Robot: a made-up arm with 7 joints.
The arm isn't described. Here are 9 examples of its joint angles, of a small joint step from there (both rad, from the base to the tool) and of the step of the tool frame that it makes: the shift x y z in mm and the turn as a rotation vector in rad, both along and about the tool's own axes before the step.
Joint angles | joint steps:
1: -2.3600 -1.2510 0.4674 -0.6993 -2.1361 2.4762 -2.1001 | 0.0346 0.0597 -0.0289 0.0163 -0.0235 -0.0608 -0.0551
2: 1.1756 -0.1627 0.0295 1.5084 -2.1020 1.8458 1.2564 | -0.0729 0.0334 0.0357 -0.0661 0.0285 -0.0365 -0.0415
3: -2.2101 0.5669 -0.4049 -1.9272 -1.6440 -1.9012 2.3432 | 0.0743 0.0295 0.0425 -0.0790 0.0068 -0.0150 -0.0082
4: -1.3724 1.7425 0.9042 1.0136 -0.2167 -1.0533 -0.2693 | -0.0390 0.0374 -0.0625 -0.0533 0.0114 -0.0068 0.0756
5: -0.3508 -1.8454 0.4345 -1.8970 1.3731 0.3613 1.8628 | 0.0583 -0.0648 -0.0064 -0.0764 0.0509 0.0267 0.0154
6: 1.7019 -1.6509 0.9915 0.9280 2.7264 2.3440 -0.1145 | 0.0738 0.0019 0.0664 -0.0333 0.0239 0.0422 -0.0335
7: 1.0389 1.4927 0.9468 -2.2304 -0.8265 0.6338 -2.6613 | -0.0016 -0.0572 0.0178 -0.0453 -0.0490 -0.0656 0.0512
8: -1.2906 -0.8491 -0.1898 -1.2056 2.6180 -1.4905 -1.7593 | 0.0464 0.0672 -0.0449 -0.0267 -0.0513 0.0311 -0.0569
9: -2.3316 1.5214 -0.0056 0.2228 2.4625 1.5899 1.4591 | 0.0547 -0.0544 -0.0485 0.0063 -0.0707 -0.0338 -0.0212
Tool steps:
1: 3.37 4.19 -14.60 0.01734 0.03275 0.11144
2: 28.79 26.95 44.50 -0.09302 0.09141 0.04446
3: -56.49 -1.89 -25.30 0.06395 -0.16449 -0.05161
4: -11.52 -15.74 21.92 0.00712 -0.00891 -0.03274
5: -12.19 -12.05 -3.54 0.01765 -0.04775 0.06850
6: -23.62 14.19 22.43 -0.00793 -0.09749 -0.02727
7: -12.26 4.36 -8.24 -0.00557 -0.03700 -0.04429
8: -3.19 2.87 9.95 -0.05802 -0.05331 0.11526
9: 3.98 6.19 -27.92 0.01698 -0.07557 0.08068
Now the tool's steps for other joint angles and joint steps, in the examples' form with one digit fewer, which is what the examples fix.
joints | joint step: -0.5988 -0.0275 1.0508 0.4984 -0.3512 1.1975 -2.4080 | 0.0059 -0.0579 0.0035 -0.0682 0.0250 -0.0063 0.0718
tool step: -2.6 11.1 8.0 -0.0175 -0.1245 -0.0737
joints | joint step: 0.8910 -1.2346 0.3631 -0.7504 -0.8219 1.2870 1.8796 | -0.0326 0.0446 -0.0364 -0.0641 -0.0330 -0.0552 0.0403
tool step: -8.1 0.2 16.7 -0.0424 0.0193 0.0254
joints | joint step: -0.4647 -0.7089 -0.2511 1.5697 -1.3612 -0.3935 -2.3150 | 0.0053 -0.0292 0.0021 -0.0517 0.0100 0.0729 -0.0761
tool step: 17.5 -7.5 -2.1 -0.0340 0.0353 0.1213
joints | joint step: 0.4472 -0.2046 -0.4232 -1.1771 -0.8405 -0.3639 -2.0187 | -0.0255 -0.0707 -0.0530 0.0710 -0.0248 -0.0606 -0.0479
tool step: -16.4 9.7 25.1 -0.0602 -0.0630 -0.0684
